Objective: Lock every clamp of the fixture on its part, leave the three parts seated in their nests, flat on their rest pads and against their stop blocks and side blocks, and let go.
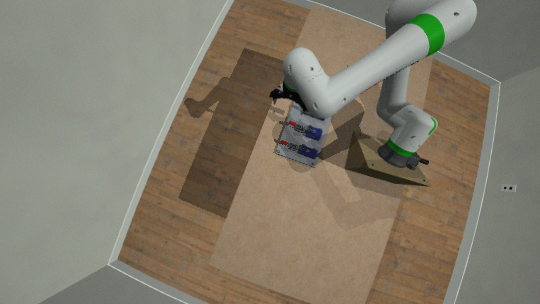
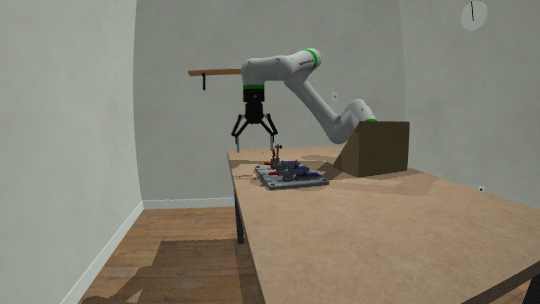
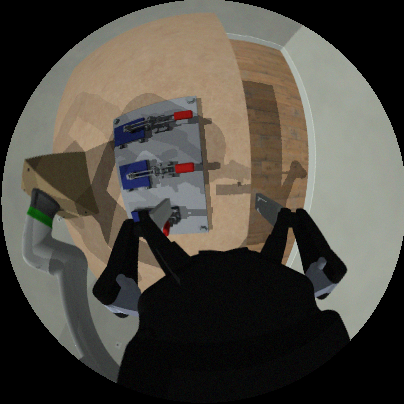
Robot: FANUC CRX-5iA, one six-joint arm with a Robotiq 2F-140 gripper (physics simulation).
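Frame: origin at the arm's base, x left, y back, z up, level; centimetres.
Where they show: gripper, between the fingertips: (image 1: 288,107) (image 2: 255,151) (image 3: 213,203); arm's base, origin of its link: (image 1: 391,157) (image 2: 374,141) (image 3: 45,198).
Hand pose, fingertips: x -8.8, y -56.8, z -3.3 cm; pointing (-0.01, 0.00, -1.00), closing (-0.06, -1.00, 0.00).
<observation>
Things, the pixels of their centre, and the offset from my fingertips. "spot": a spot on its surface instead. Level surfaces: height alone.
- grey fixture plate, middle of its body: (image 3: 155,171) (image 2: 288,174) (image 1: 305,131) dx +6.4, dy +13.0, dz -10.1 cm
- end clamp, middle of its body: (image 3: 156,121) (image 2: 288,173) (image 1: 294,146) dx +17.3, dy +9.7, dz -6.7 cm
- middle clamp, middle of its body: (image 3: 159,170) (image 2: 281,167) (image 1: 301,127) dx +6.3, dy +10.3, dz -6.4 cm
- third clamp, a spot on its surface: (image 3: 175,215) spot: dx -3.8, dy +8.4, dz -5.4 cm
- red handle, middle of its body: (image 3: 170,222) (image 2: 273,156) dx -4.7, dy +9.3, dz -3.8 cm
- table, height of its surface: dz -10.8 cm
The grey fixture plate (image 1: 295,137) (image 2: 300,184) (image 3: 187,142) lies on the table. The end clamp (image 3: 161,123) and middle clamp (image 3: 159,171) have red handles lying down, pointing outward, and arms over blue parts (image 3: 129,138) (image 3: 131,184). The third clamp (image 2: 278,151) (image 3: 175,215) stands open, its arm upright and red handle (image 2: 274,153) (image 3: 166,229) raised. Its blue part (image 3: 135,216) is mostly hidden by a finger. My gripper (image 2: 255,149) (image 3: 213,203) is open and empty, above the plate's edge, one finger close beside the raised handle; contact cannot be told. Exact seating is too small to tell.
The table (image 1: 300,215) (image 2: 400,225) (image 3: 150,55) extends past the plate; its edge runs close by on the handle side. The brown wedge-shaped mount (image 1: 372,162) (image 2: 385,150) (image 3: 65,175) under the arm's base stands on the other side. A wall shelf (image 2: 215,72) is behind the arm.
</observation>
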